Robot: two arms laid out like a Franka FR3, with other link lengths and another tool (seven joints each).
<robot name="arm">
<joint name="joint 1" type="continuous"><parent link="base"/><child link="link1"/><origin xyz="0.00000 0.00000 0.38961"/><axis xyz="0 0 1"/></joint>
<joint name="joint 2" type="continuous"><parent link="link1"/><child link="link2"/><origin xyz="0.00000 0.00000 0.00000"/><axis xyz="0 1 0"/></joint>
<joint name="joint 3" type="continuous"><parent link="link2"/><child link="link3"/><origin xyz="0.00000 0.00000 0.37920"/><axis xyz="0 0 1"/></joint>
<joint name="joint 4" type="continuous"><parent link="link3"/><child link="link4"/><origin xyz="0.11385 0.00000 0.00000"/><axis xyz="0 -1 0"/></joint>
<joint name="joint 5" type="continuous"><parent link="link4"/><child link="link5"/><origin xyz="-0.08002 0.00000 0.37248"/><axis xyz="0 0 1"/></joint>
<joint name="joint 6" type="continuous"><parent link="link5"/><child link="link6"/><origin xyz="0.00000 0.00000 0.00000"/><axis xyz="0 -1 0"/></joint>
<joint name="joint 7" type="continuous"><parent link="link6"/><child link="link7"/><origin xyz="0.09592 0.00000 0.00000"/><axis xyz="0 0 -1"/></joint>
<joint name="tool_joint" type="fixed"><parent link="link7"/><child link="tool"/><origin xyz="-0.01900 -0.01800 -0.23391" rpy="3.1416 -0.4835 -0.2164"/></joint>
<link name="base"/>
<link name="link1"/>
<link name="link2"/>
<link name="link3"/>
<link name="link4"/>
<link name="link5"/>
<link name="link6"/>
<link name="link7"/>
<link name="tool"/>
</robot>
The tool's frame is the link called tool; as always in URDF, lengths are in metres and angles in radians. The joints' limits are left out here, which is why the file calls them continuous.
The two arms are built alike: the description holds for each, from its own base.
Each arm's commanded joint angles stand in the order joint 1, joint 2, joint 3, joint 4, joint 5, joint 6, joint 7.
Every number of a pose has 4 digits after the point.
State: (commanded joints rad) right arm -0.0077 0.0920 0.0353 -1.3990 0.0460 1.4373 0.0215; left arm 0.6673 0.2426 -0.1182 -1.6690 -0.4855 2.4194 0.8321
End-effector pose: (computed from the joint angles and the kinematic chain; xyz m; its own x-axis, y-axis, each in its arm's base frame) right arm 0.5770 0.0086 0.6280 0.8908 -0.2013 0.4074 -0.2050 -0.9781 -0.0351; left arm 0.6670 0.3617 0.5236 0.4022 -0.1694 0.8997 -0.1642 -0.9802 -0.1111
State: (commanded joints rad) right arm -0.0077 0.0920 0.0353 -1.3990 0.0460 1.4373 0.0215; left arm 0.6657 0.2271 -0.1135 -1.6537 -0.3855 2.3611 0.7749
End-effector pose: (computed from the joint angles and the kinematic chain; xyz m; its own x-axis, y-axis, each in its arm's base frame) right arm 0.5770 0.0086 0.6280 0.8908 -0.2013 0.4074 -0.2050 -0.9781 -0.0351; left arm 0.6561 0.3607 0.5308 0.4584 -0.2005 0.8658 -0.1786 -0.9751 -0.1312
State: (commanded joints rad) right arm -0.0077 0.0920 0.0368 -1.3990 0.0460 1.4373 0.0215; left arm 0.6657 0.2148 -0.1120 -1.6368 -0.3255 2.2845 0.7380
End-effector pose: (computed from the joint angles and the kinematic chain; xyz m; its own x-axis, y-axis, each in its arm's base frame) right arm 0.5770 0.0095 0.6280 0.8911 -0.2000 0.4074 -0.2035 -0.9784 -0.0352; left arm 0.6451 0.3552 0.5351 0.5090 -0.2078 0.8353 -0.1977 -0.9727 -0.1215
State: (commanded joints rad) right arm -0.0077 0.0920 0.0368 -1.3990 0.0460 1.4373 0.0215; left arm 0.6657 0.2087 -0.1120 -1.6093 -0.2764 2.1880 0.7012
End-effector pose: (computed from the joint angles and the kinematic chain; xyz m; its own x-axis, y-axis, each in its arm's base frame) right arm 0.5770 0.0095 0.6280 0.8911 -0.2000 0.4074 -0.2035 -0.9784 -0.0352; left arm 0.6335 0.3478 0.5384 0.5648 -0.2019 0.8002 -0.2145 -0.9722 -0.0939
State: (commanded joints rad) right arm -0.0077 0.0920 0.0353 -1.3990 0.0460 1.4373 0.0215; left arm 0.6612 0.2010 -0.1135 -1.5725 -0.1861 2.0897 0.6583
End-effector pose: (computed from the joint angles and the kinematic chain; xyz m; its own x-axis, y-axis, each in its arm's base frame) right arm 0.5770 0.0086 0.6280 0.8908 -0.2013 0.4074 -0.2050 -0.9781 -0.0351; left arm 0.6193 0.3442 0.5462 0.6295 -0.2290 0.7425 -0.2327 -0.9673 -0.1010
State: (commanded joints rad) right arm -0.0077 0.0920 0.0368 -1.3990 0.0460 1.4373 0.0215; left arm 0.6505 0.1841 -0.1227 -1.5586 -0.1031 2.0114 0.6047
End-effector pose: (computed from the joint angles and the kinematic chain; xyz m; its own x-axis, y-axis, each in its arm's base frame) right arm 0.5770 0.0095 0.6280 0.8911 -0.2000 0.4074 -0.2035 -0.9784 -0.0352; left arm 0.6065 0.3332 0.5525 0.6868 -0.2463 0.6839 -0.2380 -0.9652 -0.1086
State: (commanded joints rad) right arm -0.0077 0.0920 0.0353 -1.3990 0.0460 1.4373 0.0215; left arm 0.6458 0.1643 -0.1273 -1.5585 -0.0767 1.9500 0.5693
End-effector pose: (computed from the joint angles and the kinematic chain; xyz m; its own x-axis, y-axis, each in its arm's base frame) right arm 0.5770 0.0086 0.6280 0.8908 -0.2013 0.4074 -0.2050 -0.9781 -0.0351; left arm 0.5943 0.3219 0.5579 0.7220 -0.2320 0.6519 -0.2293 -0.9691 -0.0908
